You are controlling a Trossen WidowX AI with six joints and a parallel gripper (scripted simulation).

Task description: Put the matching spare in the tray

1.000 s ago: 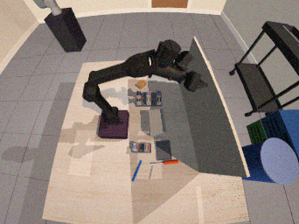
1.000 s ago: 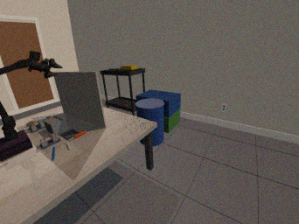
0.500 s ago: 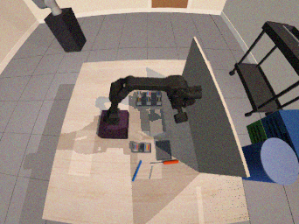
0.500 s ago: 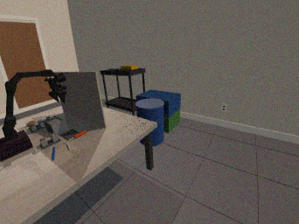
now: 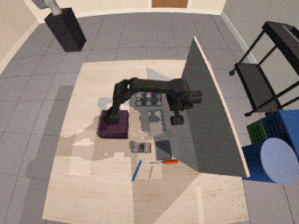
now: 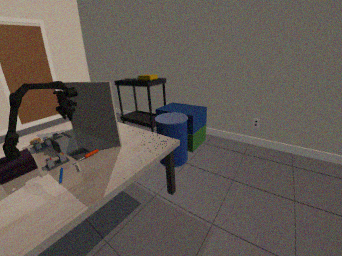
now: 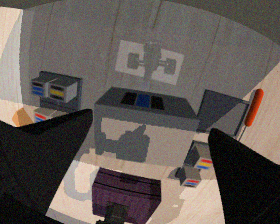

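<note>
Now: gripper tip 9 cm past the grey mounted unit and 15 cm above it. Also, from my gripper tip: blue pen (19 cm behind, 33 cm to the right, 19 cm below); then tall grey panel (16 cm ahead, 3 cm to the left, 3 cm above).
</note>
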